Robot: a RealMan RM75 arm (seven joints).
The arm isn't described. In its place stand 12 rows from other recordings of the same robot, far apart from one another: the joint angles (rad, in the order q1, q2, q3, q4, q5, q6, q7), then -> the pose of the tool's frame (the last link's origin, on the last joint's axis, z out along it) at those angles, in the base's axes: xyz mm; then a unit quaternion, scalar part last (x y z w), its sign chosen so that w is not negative.
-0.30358, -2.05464, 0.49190, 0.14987, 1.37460, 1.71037, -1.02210 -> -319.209 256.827 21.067 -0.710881 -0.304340 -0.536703 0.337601
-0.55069, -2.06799, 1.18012, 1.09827, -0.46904, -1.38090, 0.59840 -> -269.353 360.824 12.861 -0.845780 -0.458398 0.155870 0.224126
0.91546, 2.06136, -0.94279, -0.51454, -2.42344, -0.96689, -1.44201 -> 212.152 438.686 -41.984 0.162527 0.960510 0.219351 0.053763
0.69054, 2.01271, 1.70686, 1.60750, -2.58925, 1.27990, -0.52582 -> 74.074 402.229 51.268 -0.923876 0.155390 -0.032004 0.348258
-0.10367, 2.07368, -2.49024, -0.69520, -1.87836, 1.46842, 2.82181 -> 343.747 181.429 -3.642 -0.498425 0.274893 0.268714 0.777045
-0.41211, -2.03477, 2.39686, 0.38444, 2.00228, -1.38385, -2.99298 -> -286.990 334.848 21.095 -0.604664 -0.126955 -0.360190 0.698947
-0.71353, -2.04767, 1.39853, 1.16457, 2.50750, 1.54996, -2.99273 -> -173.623 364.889 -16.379 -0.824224 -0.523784 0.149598 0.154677
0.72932, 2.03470, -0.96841, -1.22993, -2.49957, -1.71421, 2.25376 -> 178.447 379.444 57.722 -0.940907 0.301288 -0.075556 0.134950
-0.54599, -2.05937, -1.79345, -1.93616, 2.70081, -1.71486, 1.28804 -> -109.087 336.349 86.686 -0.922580 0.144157 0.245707 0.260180
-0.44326, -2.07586, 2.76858, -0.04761, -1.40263, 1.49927, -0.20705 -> -335.626 310.778 43.743 -0.640948 -0.134661 -0.347985 0.670790
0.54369, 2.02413, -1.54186, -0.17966, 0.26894, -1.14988, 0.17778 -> 309.218 387.450 58.325 -0.633437 0.176603 0.339400 0.672590
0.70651, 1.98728, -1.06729, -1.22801, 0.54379, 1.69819, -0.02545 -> 201.313 379.297 66.644 -0.722920 0.652179 -0.083293 0.212396
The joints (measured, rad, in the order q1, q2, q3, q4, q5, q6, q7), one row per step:
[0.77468 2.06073 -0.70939 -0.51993 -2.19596 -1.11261 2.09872]
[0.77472 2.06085 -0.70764 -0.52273 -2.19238 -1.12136 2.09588]
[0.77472 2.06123 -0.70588 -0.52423 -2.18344 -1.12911 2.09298]
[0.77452 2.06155 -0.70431 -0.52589 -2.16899 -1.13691 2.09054]
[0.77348 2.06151 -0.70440 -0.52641 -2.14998 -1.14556 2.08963]
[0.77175 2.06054 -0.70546 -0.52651 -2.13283 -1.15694 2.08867]
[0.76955 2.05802 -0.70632 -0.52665 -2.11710 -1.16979 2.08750]
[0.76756 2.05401 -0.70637 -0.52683 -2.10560 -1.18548 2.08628]
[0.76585 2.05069 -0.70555 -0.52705 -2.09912 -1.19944 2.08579]
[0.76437 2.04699 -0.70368 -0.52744 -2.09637 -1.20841 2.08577]
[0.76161 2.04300 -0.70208 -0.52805 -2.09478 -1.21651 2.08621]
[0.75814 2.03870 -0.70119 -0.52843 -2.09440 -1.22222 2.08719]
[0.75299 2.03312 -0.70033 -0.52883 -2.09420 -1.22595 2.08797]
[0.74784 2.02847 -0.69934 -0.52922 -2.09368 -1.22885 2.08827]
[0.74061 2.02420 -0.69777 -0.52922 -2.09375 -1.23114 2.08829]
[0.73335 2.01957 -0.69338 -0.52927 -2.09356 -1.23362 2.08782]
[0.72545 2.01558 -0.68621 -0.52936 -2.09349 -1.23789 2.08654]
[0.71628 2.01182 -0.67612 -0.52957 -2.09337 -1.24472 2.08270]
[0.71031 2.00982 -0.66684 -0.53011 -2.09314 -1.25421 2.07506]
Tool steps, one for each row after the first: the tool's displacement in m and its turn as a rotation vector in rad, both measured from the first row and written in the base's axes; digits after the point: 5 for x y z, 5 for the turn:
[-0.00133 -0.00025 0.00046 -0.00230 0.00601 0.00591]
[-0.00307 -0.00034 0.00082 -0.00246 0.01693 0.01045]
[-0.00534 -0.00014 0.00149 -0.00010 0.03276 0.01432]
[-0.00769 -0.00017 0.00211 0.00189 0.05283 0.01626]
[-0.00959 -0.00071 0.00279 0.00061 0.07130 0.01899]
[-0.01099 -0.00130 0.00412 -0.00115 0.08802 0.02220]
[-0.01195 -0.00210 0.00593 -0.00551 0.10162 0.02681]
[-0.01246 -0.00300 0.00736 -0.01072 0.11134 0.03039]
[-0.01218 -0.00337 0.00914 -0.01258 0.11605 0.03179]
[-0.01117 -0.00395 0.01103 -0.01410 0.11910 0.03150]
[-0.00949 -0.00453 0.01295 -0.01473 0.11970 0.02934]
[-0.00672 -0.00508 0.01551 -0.01284 0.11819 0.02500]
[-0.00408 -0.00571 0.01773 -0.01061 0.11712 0.02068]
[-0.00052 -0.00691 0.01976 -0.00814 0.11592 0.01383]
[0.00315 -0.00793 0.02231 -0.00340 0.11618 0.00638]
[0.00690 -0.00931 0.02486 0.00155 0.11888 -0.00138]
[0.01095 -0.01120 0.02758 0.00694 0.12342 -0.00823]
[0.01309 -0.01286 0.02939 0.00921 0.12816 -0.00704]

